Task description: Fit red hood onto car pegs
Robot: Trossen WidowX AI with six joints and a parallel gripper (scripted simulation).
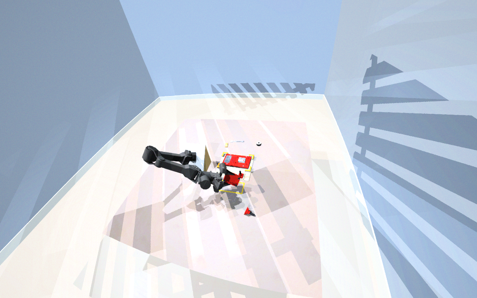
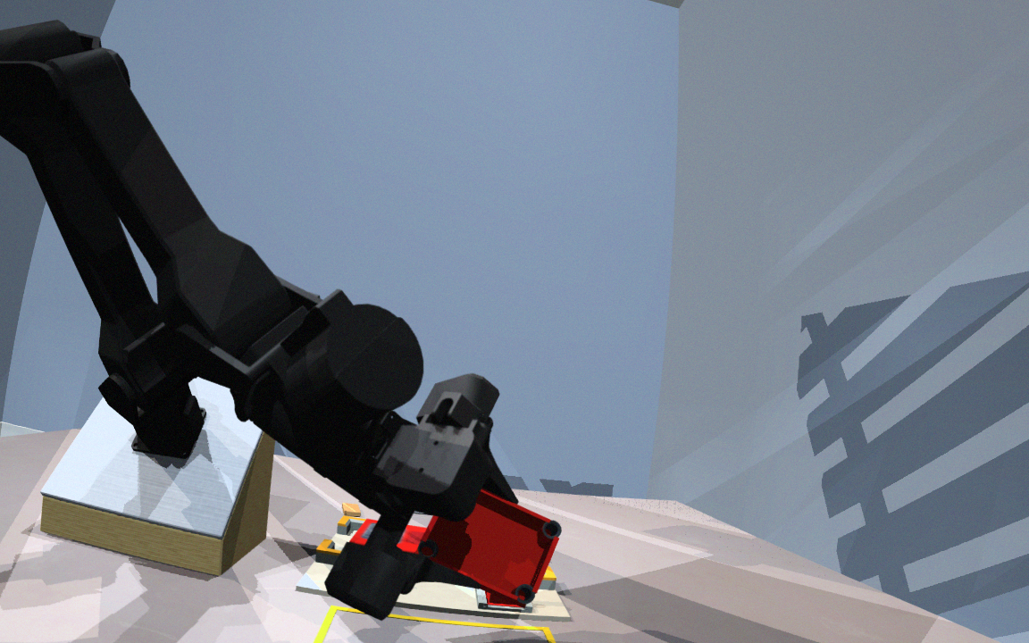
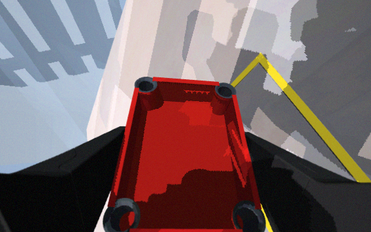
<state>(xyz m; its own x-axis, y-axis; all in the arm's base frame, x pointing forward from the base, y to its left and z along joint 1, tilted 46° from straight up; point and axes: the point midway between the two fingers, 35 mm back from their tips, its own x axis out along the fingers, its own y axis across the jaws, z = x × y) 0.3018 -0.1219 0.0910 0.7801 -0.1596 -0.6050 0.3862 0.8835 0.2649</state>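
The red hood is 10 mm to the left of my gripper tip and 10 mm behind it. Round my gripper tip: grey engine block 220 mm to the left, 60 mm below, 20 mm ahead; then red cone-shaped part 170 mm to the right, 120 mm ahead, 70 mm below; then white jig 190 mm to the left, 80 mm below, 30 mm behind.
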